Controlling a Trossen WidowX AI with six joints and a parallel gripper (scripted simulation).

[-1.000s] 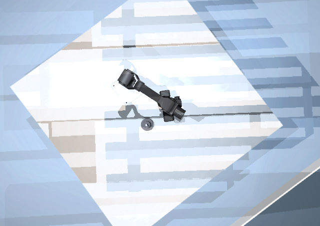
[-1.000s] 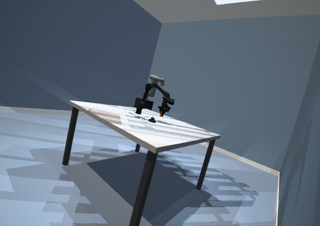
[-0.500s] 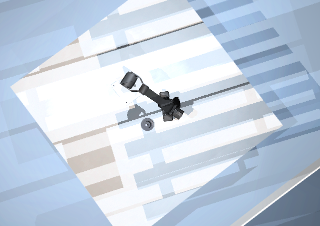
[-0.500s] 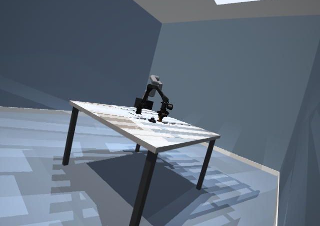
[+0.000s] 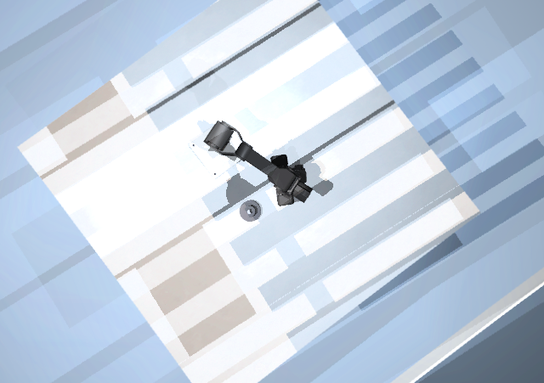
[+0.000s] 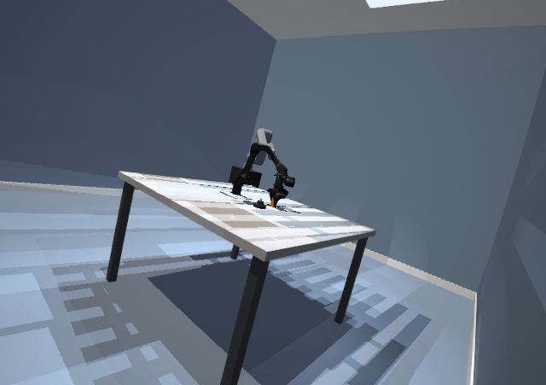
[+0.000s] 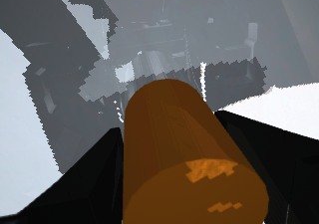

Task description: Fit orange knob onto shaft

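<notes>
The orange knob lies 3 cm above my gripper tip. Also, from my gripper tip: dark round pedestal 17 cm to the right, 3 cm ahead, 2 cm above.
</notes>
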